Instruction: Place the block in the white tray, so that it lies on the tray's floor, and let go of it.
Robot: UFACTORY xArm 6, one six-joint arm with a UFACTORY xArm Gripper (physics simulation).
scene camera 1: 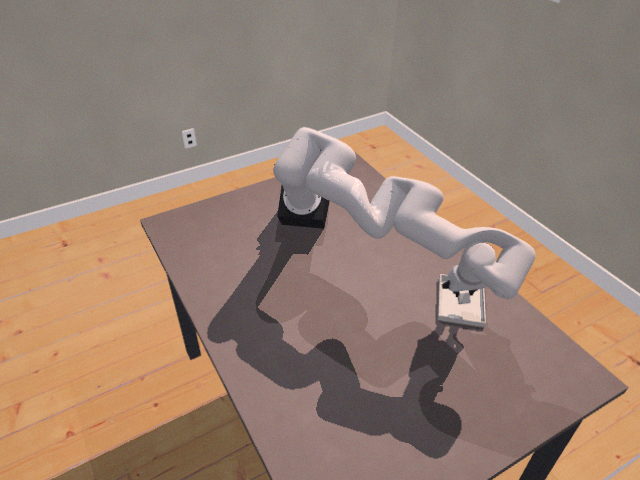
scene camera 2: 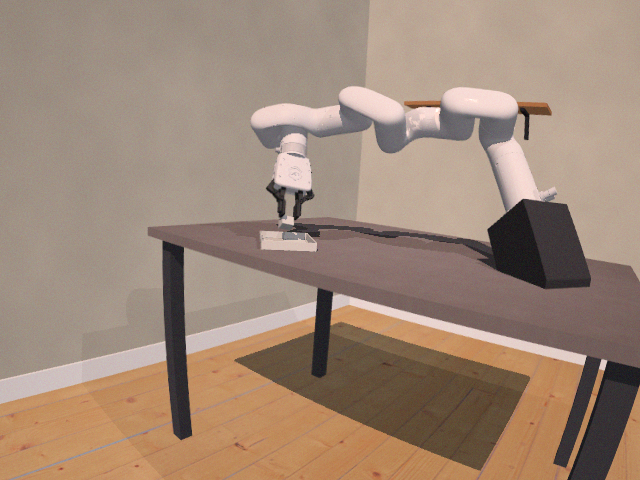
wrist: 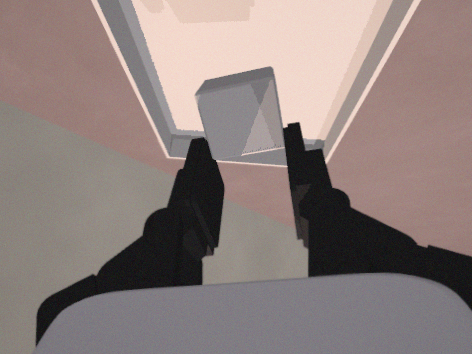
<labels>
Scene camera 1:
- white tray: 449,310
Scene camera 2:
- white tray: 269,240
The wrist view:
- my gripper: 251,156
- white tray: 324,65
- pale grey block: 240,113
</labels>
